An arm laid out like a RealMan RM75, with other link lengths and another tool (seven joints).
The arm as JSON. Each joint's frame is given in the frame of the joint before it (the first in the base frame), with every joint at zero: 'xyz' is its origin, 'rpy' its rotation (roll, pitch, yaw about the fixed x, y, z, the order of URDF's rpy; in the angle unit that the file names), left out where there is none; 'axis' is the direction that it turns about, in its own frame. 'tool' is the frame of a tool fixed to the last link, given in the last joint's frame.
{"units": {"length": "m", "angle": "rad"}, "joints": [
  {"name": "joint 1", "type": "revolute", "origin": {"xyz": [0.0, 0.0, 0.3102]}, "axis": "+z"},
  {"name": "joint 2", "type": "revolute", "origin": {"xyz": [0.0, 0.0, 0.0]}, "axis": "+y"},
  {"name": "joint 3", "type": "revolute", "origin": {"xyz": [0.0, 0.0, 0.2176]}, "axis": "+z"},
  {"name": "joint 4", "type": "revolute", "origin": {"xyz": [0.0, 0.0, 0.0]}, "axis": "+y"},
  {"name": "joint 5", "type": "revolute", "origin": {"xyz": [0.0, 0.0, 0.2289]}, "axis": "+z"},
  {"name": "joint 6", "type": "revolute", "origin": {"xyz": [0.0, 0.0, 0.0]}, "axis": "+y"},
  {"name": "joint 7", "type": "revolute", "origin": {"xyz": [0.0, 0.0, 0.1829]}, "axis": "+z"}
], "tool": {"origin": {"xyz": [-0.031, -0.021, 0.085], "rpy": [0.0, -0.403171, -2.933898]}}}
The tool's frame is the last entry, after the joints.
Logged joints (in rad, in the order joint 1, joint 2, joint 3, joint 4, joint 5, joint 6, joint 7), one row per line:
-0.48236, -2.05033, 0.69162, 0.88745, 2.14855, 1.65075, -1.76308
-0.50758, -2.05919, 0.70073, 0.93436, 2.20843, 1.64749, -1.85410
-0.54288, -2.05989, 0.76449, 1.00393, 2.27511, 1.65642, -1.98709
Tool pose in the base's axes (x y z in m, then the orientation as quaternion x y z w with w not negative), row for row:
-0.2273, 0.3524, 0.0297, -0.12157, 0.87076, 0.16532, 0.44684
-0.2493, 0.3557, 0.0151, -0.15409, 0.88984, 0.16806, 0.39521
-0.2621, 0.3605, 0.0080, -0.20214, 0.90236, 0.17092, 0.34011
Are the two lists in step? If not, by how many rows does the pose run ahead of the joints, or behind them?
The pose runs 2 rows behind the joints: the pose in row i belongs to the joints in row i - 2.
